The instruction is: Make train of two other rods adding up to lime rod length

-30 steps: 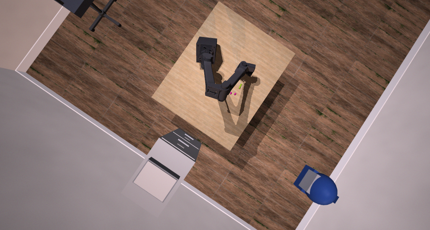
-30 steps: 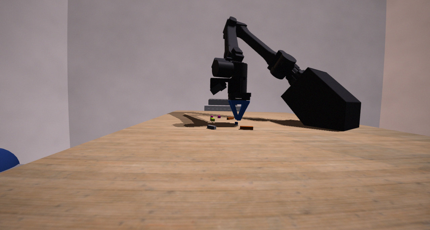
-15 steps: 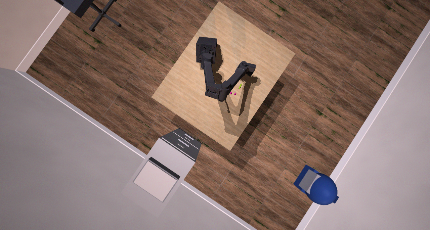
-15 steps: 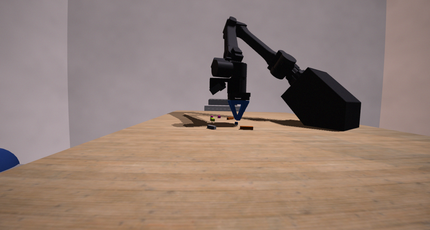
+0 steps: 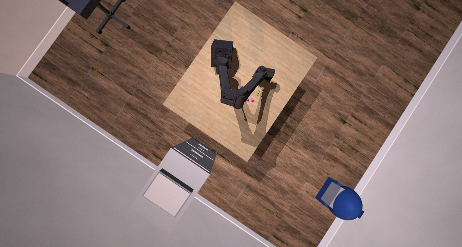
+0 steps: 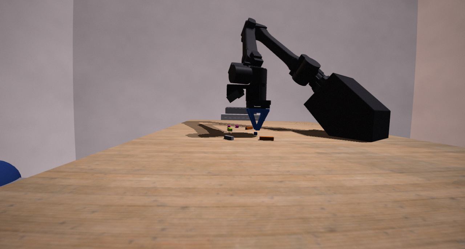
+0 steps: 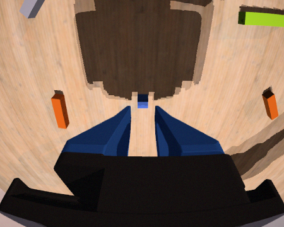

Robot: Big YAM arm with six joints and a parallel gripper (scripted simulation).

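My hand is 20 mm above the blue rod. Round my hand: grey rod 120 mm ahead, 60 mm to the left, 20 mm below; lime rod 120 mm to the right, 60 mm ahead, 20 mm below.
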